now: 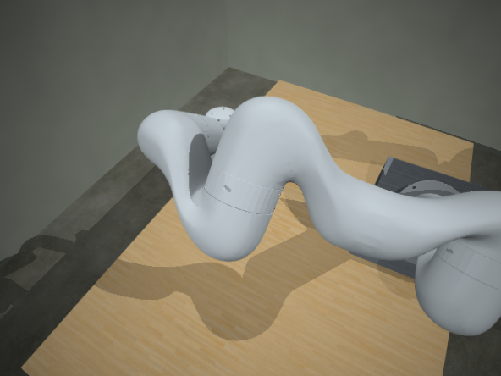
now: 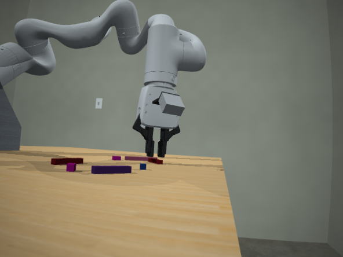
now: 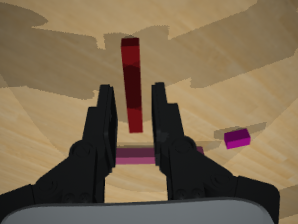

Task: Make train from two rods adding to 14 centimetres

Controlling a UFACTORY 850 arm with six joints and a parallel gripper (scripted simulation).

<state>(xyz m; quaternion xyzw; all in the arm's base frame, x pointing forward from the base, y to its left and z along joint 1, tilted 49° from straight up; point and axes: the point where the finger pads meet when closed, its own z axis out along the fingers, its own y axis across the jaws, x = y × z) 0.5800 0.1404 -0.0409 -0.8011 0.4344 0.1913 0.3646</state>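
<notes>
My gripper is now 3 cm above the red rod. From my hand the other things lie so: pink rod: 5 cm to the left, 5 cm behind, 3 cm below; purple rod: 26 cm to the right, 3 cm below, 1 cm behind; blue cube: 17 cm to the right, 3 cm below, 1 cm ahead.
</notes>
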